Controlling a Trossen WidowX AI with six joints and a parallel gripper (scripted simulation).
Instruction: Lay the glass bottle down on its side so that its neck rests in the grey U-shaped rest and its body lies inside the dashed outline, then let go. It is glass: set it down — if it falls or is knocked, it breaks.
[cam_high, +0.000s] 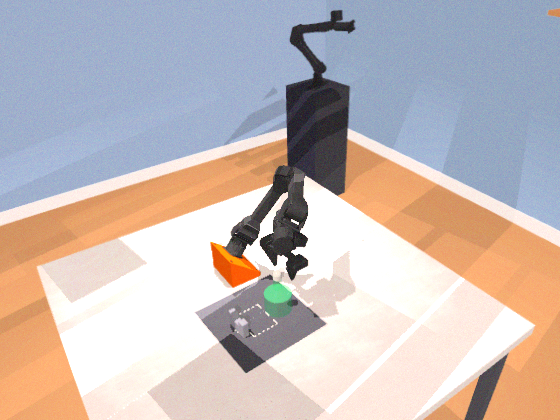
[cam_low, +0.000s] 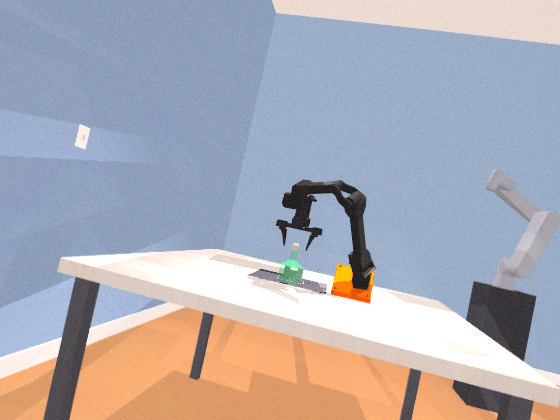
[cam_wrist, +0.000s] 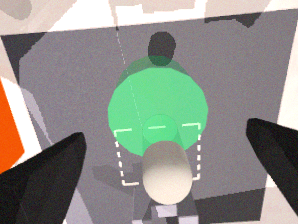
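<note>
Right now my gripper tip is 30 mm to the left of the green glass bottle and 50 mm above it. Round my gripper tip: dark grey mat 110 mm to the right, 140 mm below.
</note>
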